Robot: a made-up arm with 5 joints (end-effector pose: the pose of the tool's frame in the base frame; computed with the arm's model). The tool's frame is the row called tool. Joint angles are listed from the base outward.
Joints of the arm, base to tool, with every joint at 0 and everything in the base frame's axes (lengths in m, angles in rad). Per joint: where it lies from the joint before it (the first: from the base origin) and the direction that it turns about. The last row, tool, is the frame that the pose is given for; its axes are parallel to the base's.
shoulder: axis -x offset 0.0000 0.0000 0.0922
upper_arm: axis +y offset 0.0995 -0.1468 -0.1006
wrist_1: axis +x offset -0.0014 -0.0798 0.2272
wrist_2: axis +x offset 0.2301 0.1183 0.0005
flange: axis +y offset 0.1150 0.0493 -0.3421
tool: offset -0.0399 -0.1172 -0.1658
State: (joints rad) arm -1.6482 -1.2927 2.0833 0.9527 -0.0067
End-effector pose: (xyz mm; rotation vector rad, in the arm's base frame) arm -613.2 -406.0 -103.7 -1.3533 1.0878 -0.9041
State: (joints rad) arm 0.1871 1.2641 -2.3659 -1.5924 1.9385
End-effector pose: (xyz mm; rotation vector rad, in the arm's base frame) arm 411.1 -124.0 -103.4 2.5997 1.2753 0.7986
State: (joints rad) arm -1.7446 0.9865 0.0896 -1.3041 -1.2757
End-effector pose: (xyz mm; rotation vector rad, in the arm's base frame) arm 497.4 511.8 -360.2 1.0349 -1.0468 0.5360
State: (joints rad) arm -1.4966 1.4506 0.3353 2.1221 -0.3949
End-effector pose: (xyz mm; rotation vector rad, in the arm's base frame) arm 758.8 412.5 322.5 -1.7400 -1.7993 1.2342
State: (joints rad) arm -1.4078 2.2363 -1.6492 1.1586 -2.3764
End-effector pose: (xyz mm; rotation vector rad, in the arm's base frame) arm -263.9 362.1 -386.0 1.7172 -0.3851 0.2135
